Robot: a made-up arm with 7 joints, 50 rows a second.
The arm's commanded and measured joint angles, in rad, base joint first. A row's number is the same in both.
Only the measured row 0 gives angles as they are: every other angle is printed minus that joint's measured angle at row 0.
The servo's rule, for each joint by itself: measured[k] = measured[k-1] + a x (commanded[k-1-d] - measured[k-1]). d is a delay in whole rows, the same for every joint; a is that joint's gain. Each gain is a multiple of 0.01, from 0.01 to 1. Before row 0 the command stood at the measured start. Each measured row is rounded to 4 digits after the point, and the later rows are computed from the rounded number. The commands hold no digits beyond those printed.
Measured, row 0:
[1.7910, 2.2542, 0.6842, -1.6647, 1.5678, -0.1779, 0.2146]
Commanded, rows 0 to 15:
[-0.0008, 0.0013, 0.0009, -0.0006, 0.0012, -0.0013, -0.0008]
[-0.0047, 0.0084, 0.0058, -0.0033, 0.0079, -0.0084, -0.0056]
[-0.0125, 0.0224, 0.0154, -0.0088, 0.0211, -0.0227, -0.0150]
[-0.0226, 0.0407, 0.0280, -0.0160, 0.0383, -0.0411, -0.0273]
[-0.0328, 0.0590, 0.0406, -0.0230, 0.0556, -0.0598, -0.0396]
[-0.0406, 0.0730, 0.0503, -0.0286, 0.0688, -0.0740, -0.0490]
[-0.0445, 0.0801, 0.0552, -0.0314, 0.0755, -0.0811, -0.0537]
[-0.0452, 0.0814, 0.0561, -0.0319, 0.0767, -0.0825, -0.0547]
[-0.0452, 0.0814, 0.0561, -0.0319, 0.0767, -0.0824, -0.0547]
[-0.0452, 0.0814, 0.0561, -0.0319, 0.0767, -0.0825, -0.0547]
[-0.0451, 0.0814, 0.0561, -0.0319, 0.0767, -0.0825, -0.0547]
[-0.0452, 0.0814, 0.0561, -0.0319, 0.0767, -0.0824, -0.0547]
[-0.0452, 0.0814, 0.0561, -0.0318, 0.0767, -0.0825, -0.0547]
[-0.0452, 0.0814, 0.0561, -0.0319, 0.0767, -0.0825, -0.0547]
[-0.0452, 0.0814, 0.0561, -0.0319, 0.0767, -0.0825, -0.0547]
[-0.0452, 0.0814, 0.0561, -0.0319, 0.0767, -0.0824, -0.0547]
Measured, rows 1 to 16:
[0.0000, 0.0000, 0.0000, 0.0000, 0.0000, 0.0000, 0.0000]
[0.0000, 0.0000, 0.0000, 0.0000, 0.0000, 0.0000, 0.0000]
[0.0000, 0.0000, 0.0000, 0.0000, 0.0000, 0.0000, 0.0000]
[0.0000, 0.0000, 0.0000, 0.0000, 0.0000, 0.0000, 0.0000]
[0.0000, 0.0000, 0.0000, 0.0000, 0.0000, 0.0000, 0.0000]
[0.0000, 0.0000, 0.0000, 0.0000, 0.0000, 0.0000, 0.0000]
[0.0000, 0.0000, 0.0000, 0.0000, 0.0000, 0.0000, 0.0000]
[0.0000, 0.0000, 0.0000, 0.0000, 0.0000, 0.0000, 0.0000]
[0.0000, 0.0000, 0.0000, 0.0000, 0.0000, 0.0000, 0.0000]
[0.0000, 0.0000, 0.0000, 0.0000, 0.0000, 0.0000, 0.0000]
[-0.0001, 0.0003, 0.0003, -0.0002, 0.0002, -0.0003, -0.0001]
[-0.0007, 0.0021, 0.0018, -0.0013, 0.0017, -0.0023, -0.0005]
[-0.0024, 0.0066, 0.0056, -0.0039, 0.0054, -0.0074, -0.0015]
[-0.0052, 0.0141, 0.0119, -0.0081, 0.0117, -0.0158, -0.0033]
[-0.0091, 0.0240, 0.0199, -0.0133, 0.0200, -0.0268, -0.0058]
[-0.0135, 0.0348, 0.0284, -0.0187, 0.0293, -0.0386, -0.0088]
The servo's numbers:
d 10
a 0.14 0.22 0.28 0.35 0.19 0.25 0.07

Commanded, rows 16 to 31:
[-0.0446, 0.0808, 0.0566, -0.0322, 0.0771, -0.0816, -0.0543]
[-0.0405, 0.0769, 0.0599, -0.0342, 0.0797, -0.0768, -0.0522]
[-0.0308, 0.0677, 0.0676, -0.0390, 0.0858, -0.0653, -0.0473]
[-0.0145, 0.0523, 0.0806, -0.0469, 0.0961, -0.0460, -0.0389]
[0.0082, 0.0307, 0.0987, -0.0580, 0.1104, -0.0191, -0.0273]
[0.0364, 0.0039, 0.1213, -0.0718, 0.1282, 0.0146, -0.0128]
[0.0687, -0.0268, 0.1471, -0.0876, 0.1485, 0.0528, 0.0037]
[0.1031, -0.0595, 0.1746, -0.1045, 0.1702, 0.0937, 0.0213]
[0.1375, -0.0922, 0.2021, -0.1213, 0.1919, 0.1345, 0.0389]
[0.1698, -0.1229, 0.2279, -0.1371, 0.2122, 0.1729, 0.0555]
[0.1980, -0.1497, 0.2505, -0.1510, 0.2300, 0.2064, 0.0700]
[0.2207, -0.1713, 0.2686, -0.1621, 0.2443, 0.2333, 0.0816]
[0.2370, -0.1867, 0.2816, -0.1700, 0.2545, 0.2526, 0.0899]
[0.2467, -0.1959, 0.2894, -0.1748, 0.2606, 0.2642, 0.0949]
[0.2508, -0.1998, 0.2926, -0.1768, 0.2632, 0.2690, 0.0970]
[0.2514, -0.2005, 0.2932, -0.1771, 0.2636, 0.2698, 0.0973]
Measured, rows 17 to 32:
[-0.0178, 0.0448, 0.0359, -0.0231, 0.0381, -0.0492, -0.0119]
[-0.0216, 0.0529, 0.0416, -0.0262, 0.0454, -0.0575, -0.0149]
[-0.0249, 0.0592, 0.0457, -0.0282, 0.0513, -0.0637, -0.0177]
[-0.0277, 0.0641, 0.0486, -0.0295, 0.0561, -0.0684, -0.0203]
[-0.0301, 0.0679, 0.0507, -0.0303, 0.0600, -0.0719, -0.0227]
[-0.0322, 0.0709, 0.0522, -0.0309, 0.0632, -0.0745, -0.0249]
[-0.0340, 0.0732, 0.0533, -0.0312, 0.0658, -0.0765, -0.0270]
[-0.0356, 0.0750, 0.0541, -0.0314, 0.0679, -0.0780, -0.0289]
[-0.0369, 0.0764, 0.0547, -0.0316, 0.0696, -0.0791, -0.0307]
[-0.0381, 0.0775, 0.0551, -0.0317, 0.0709, -0.0799, -0.0324]
[-0.0390, 0.0782, 0.0555, -0.0319, 0.0721, -0.0803, -0.0339]
[-0.0392, 0.0779, 0.0567, -0.0327, 0.0735, -0.0794, -0.0352]
[-0.0380, 0.0757, 0.0598, -0.0349, 0.0758, -0.0759, -0.0360]
[-0.0347, 0.0706, 0.0656, -0.0391, 0.0797, -0.0684, -0.0362]
[-0.0287, 0.0618, 0.0749, -0.0457, 0.0855, -0.0561, -0.0356]
[-0.0196, 0.0491, 0.0879, -0.0548, 0.0936, -0.0384, -0.0340]

